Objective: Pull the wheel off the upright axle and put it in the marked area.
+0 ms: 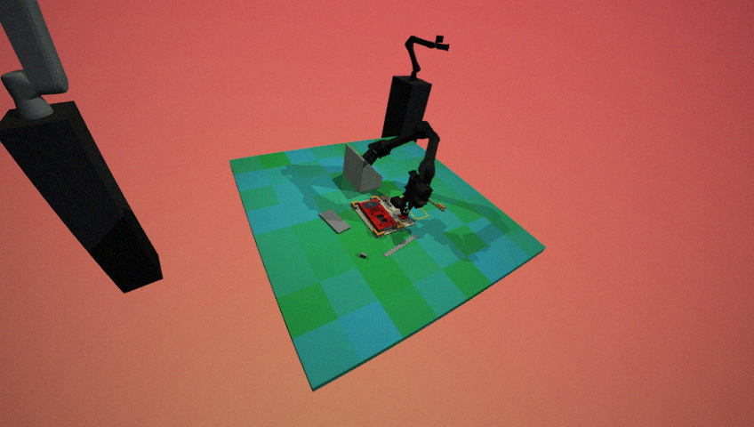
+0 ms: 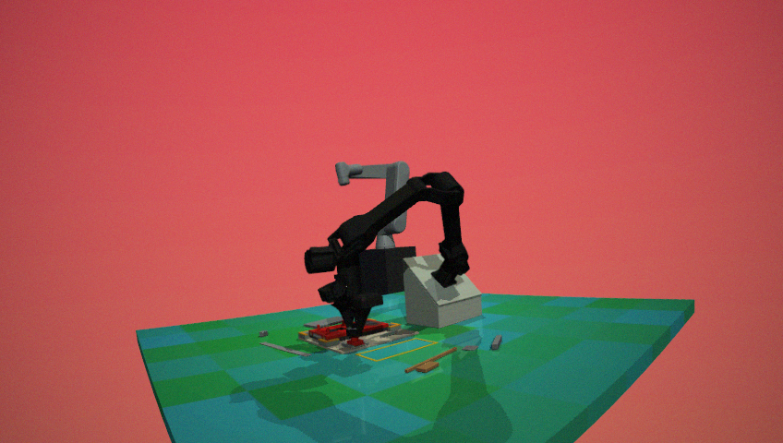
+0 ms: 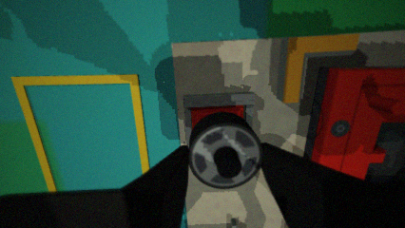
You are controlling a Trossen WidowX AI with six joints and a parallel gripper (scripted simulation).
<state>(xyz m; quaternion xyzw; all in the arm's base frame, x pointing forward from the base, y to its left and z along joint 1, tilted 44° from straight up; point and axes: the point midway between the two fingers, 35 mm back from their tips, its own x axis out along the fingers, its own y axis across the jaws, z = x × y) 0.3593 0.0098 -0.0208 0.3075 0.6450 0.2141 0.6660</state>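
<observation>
Right now my gripper tip is 24 cm to the right of the wooden stick, 4 cm above it and 1 cm past it. Also, from my gripper tip: dark wheel: right at my gripper tip; grey strip: 13 cm to the right, 13 cm ahead, 4 cm below.
</observation>
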